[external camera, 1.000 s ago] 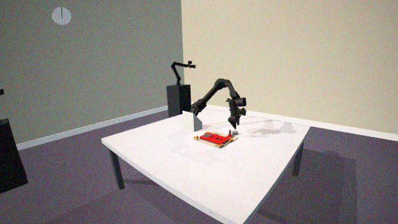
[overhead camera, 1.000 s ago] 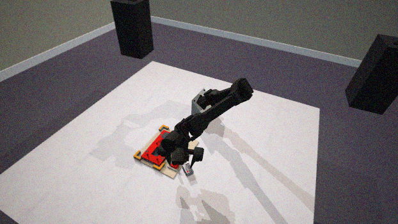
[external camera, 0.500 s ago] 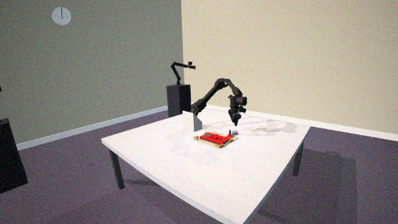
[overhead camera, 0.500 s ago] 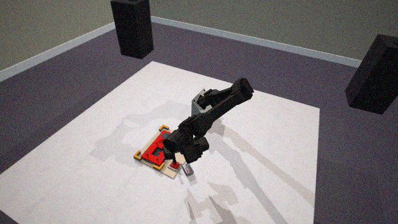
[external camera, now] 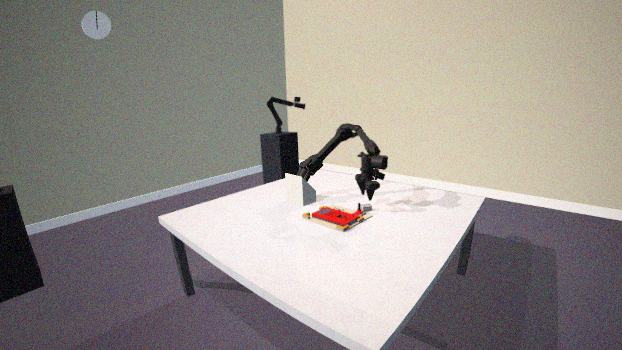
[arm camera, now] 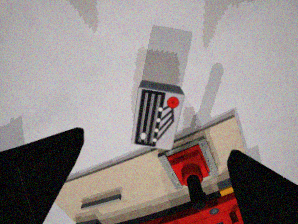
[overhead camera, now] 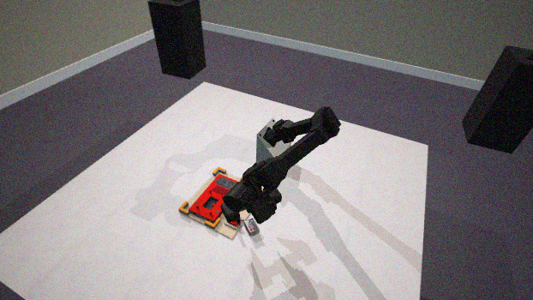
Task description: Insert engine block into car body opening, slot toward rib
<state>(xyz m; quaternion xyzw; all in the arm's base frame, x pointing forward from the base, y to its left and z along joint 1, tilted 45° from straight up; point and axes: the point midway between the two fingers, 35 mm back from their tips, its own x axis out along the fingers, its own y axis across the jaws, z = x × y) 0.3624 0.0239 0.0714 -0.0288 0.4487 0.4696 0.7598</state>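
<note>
Now: the engine block 60 mm below my gripper tip.
</note>
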